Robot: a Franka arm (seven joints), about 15 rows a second.
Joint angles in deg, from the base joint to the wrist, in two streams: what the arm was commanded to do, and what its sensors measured. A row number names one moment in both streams.
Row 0, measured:
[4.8, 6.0, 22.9, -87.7, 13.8, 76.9, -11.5]
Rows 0 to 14, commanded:
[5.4, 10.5, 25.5, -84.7, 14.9, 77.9, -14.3]
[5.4, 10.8, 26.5, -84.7, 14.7, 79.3, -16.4]
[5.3, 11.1, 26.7, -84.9, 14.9, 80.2, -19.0]
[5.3, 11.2, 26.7, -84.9, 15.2, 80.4, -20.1]
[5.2, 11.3, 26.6, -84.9, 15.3, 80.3, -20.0]
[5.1, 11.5, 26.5, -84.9, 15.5, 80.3, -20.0]
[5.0, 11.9, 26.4, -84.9, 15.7, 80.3, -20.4]
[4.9, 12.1, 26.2, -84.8, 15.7, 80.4, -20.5]
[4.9, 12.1, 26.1, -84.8, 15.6, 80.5, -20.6]
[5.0, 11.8, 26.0, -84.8, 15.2, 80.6, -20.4]
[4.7, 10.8, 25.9, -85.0, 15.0, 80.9, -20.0]
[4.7, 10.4, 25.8, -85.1, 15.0, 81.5, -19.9]
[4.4, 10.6, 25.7, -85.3, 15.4, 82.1, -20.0]
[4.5, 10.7, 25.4, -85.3, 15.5, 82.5, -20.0]
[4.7, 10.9, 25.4, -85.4, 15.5, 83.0, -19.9]
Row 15, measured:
[4.7, 10.8, 25.8, -85.7, 14.2, 82.2, -19.2]
